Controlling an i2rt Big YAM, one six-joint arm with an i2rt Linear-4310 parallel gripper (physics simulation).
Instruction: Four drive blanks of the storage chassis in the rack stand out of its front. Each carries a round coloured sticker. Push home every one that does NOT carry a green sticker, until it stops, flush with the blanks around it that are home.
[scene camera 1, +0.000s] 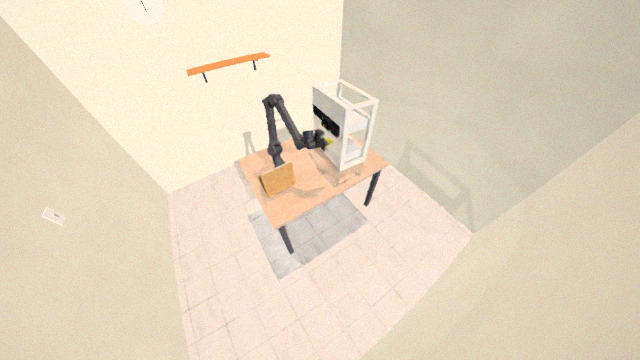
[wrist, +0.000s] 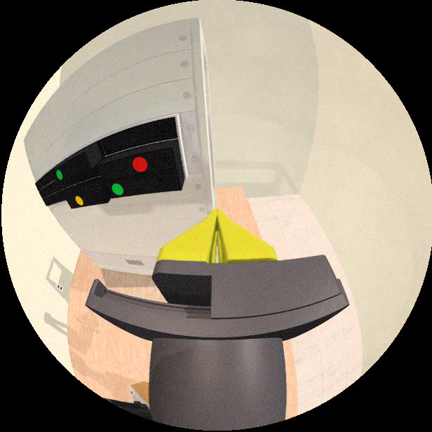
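Observation:
You've got the gripper (wrist: 216, 215) showing in the wrist view, and there's a white rack (wrist: 152, 86) in there as well.

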